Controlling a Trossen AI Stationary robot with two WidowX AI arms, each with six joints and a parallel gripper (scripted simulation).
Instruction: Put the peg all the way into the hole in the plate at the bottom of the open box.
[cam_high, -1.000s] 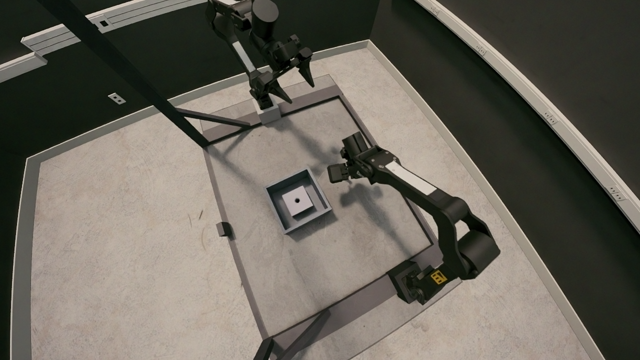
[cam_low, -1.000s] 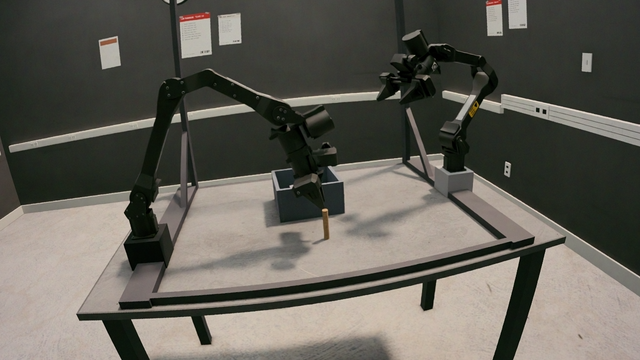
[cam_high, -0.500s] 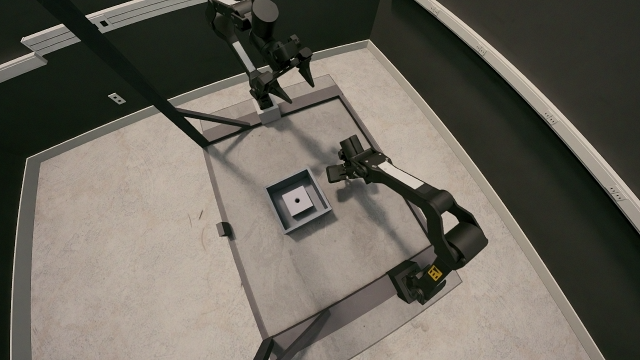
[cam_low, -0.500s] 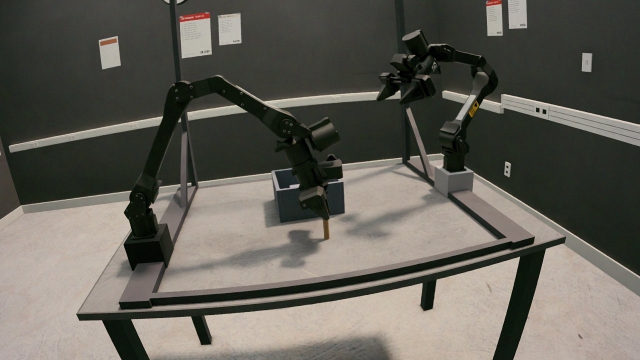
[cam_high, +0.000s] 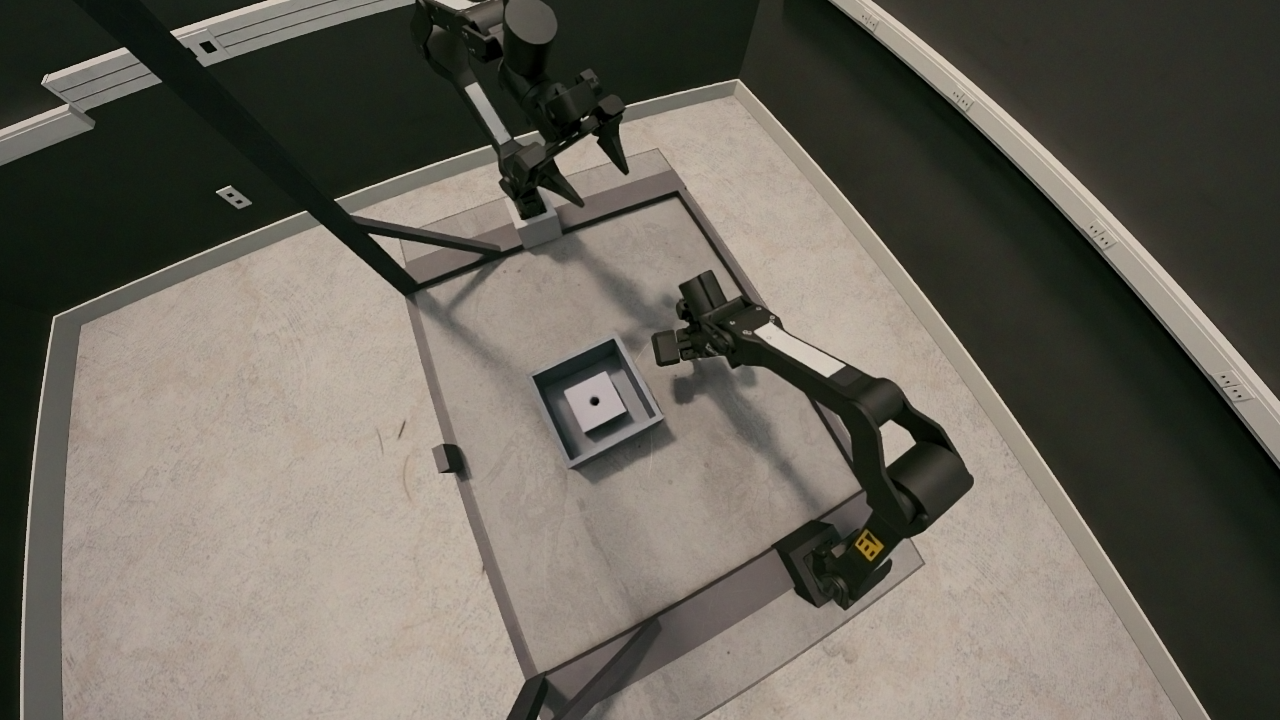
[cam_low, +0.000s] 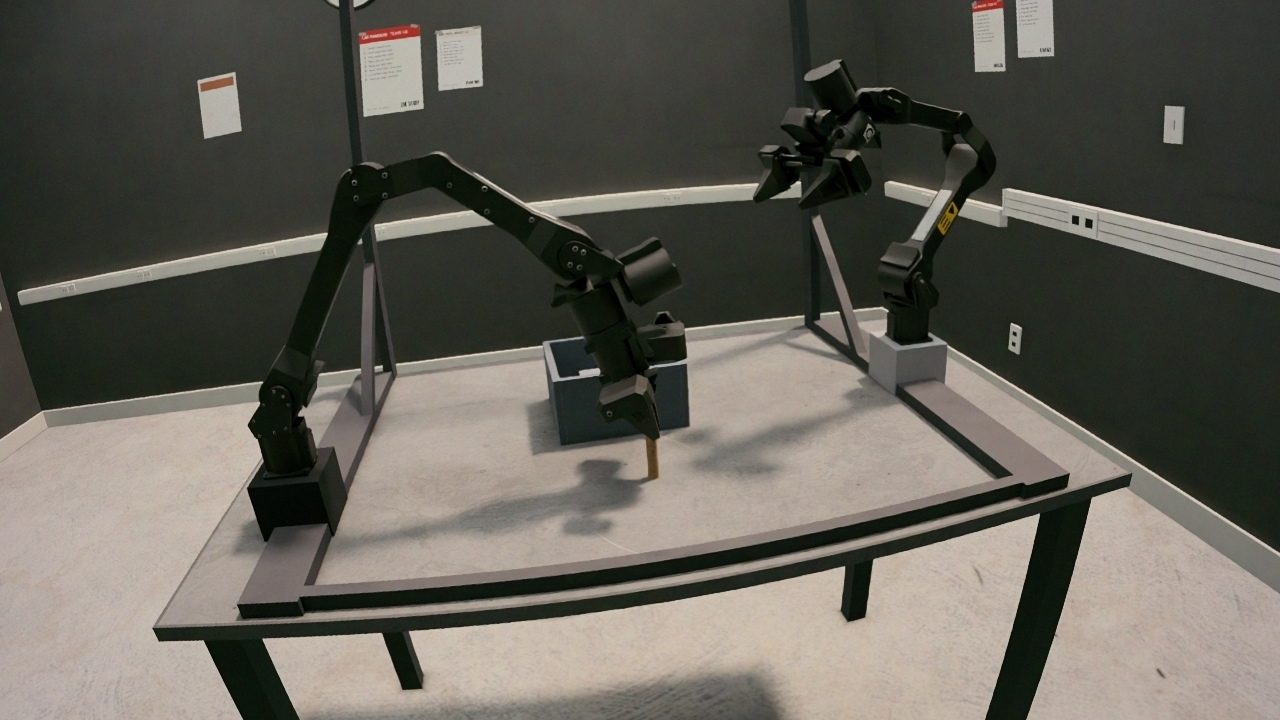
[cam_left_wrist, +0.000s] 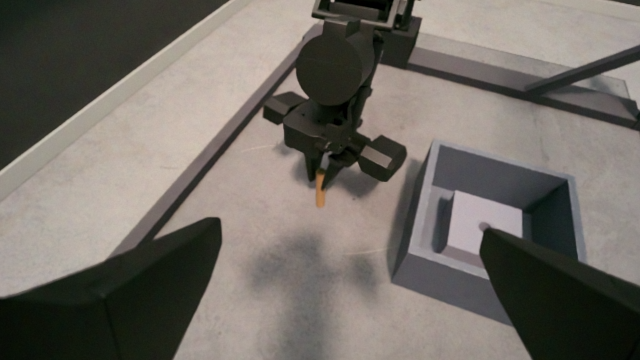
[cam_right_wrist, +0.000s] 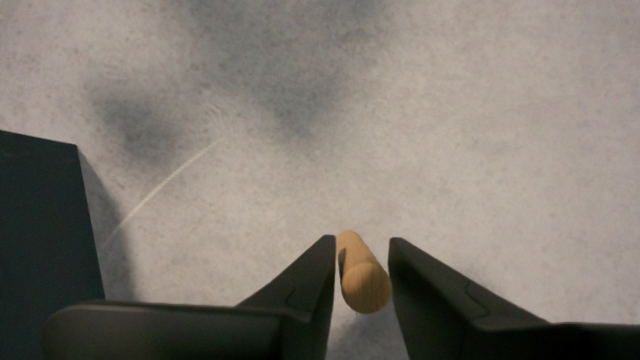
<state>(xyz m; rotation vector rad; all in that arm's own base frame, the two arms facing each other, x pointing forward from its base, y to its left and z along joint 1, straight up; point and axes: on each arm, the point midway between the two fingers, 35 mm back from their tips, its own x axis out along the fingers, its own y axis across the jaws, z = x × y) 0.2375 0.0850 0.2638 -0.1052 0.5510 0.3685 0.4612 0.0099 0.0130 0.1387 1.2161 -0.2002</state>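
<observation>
The wooden peg is 5 cm below my right hand. Round my right hand: pale plate 23 cm behind, 3 cm to the left, 5 cm below; blue-grey box 22 cm behind, 3 cm to the left, 7 cm below.
</observation>
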